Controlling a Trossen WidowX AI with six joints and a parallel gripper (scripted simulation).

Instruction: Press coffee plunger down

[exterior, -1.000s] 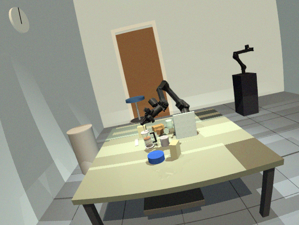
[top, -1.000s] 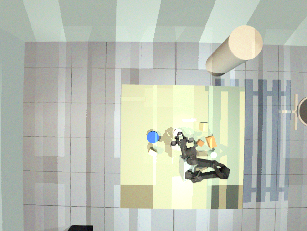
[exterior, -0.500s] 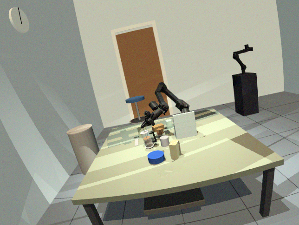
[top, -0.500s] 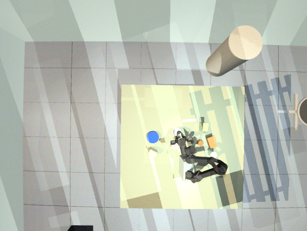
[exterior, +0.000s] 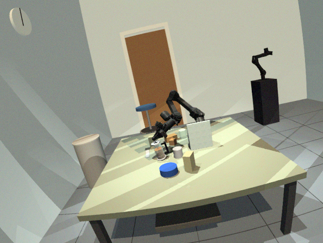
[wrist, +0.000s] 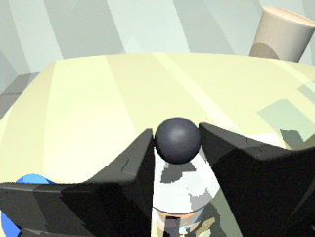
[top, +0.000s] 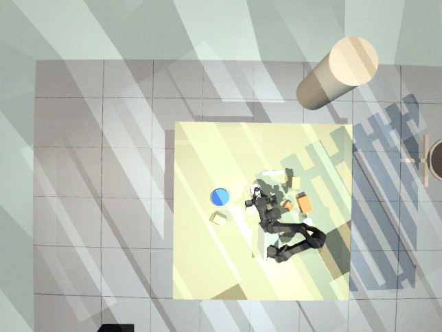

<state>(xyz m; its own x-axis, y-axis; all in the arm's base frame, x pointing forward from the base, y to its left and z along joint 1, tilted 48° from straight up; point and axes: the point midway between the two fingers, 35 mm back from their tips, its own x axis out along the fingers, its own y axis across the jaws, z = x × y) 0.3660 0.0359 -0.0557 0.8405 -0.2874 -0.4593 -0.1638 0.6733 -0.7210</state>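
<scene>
The coffee press is 9 cm below my gripper tip and 4 cm behind it. Also, from my gripper tip: flat white strip 18 cm below, 15 cm to the right, 9 cm ahead; then grey cup 16 cm behind, 14 cm below, 2 cm to the left; then orange box 37 cm to the right, 15 cm below, 14 cm behind.
</scene>
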